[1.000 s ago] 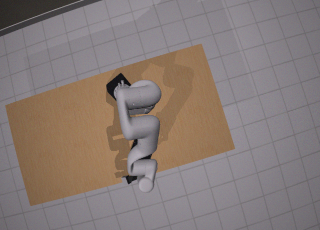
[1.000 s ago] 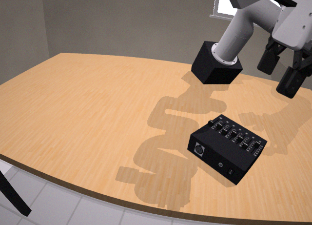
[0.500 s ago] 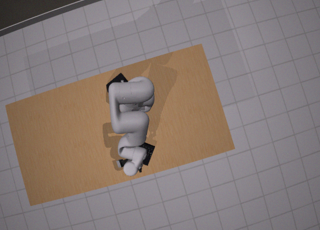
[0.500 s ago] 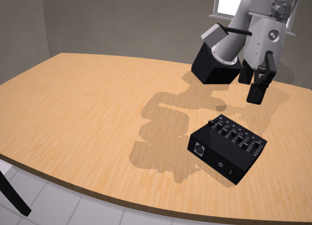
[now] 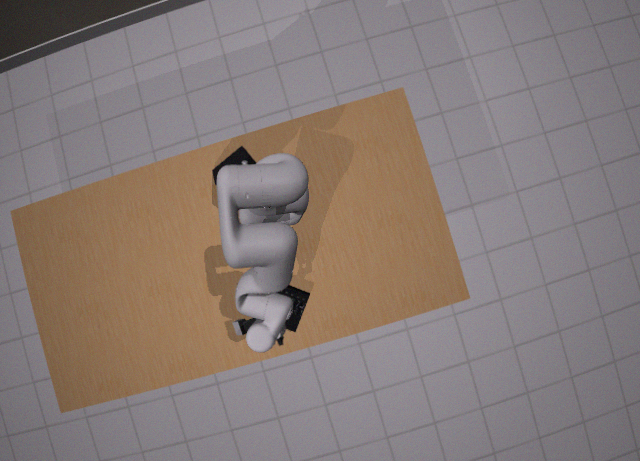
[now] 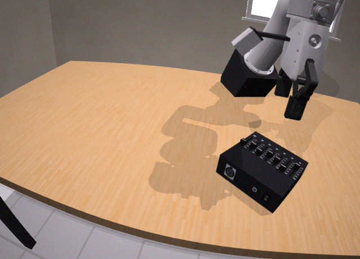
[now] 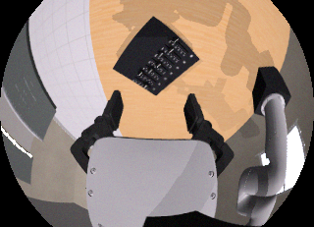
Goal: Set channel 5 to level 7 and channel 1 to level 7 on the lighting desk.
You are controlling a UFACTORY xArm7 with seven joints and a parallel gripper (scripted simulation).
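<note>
My hand is 13 cm above the fader, 7 cm to the right of it and 1 cm short of it.
</note>
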